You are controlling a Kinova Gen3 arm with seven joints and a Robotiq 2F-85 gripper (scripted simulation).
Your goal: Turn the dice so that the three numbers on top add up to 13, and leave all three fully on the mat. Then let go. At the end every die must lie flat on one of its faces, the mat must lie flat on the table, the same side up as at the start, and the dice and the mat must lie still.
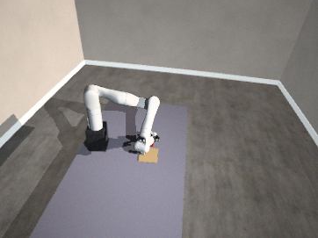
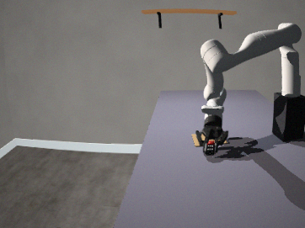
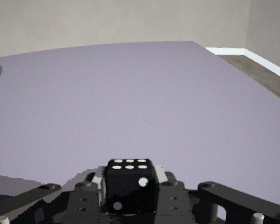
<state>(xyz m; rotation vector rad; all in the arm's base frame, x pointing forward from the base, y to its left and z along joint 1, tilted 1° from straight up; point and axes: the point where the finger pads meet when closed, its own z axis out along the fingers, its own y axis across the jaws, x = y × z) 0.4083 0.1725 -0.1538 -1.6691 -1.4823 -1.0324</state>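
Now: hand 80 mm to the left of the red die, 20 mm above it and 10 mm past it. Round my hand: black die right at my hand; then tan mat 180 mm to the right, 30 mm below; then white die 180 mm to the right, 50 mm behind, 10 mm below.
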